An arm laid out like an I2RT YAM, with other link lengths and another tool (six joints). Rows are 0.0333 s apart.
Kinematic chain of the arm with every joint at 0, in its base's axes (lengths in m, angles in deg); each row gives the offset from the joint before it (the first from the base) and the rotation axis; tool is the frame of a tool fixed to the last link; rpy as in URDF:
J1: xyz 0 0 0.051 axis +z
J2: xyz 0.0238 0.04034 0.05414 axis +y
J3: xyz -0.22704 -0.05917 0 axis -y
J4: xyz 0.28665 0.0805 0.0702 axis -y
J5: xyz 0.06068 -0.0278 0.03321 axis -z
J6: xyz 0.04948 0 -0.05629 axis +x
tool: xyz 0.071 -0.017 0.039 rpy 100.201 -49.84 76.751
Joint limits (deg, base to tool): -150..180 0..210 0..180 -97..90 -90..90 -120..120
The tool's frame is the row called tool.
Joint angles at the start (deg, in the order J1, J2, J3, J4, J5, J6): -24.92, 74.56, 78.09, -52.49, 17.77, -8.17
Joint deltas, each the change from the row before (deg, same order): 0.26, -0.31, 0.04, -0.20, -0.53, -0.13; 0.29, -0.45, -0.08, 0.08, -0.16, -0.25; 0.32, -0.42, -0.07, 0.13, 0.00, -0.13; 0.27, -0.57, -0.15, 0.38, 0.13, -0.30; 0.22, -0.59, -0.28, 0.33, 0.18, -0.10; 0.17, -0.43, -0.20, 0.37, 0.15, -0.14; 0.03, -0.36, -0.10, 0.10, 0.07, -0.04; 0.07, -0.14, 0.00, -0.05, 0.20, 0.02
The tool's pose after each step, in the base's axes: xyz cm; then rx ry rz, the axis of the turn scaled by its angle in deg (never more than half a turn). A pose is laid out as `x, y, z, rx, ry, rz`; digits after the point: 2 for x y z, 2 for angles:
33.15, -16.60, 29.52, 139.47, 16.38, 19.41
33.14, -16.33, 29.74, 139.16, 16.97, 20.01
33.13, -16.09, 29.97, 138.79, 17.34, 20.58
33.09, -15.89, 30.30, 138.09, 17.64, 21.27
33.00, -15.73, 30.54, 137.54, 17.68, 21.81
32.96, -15.61, 30.74, 137.02, 17.73, 22.30
32.86, -15.56, 30.91, 136.74, 17.64, 22.60
32.79, -15.53, 30.99, 136.58, 17.54, 22.56

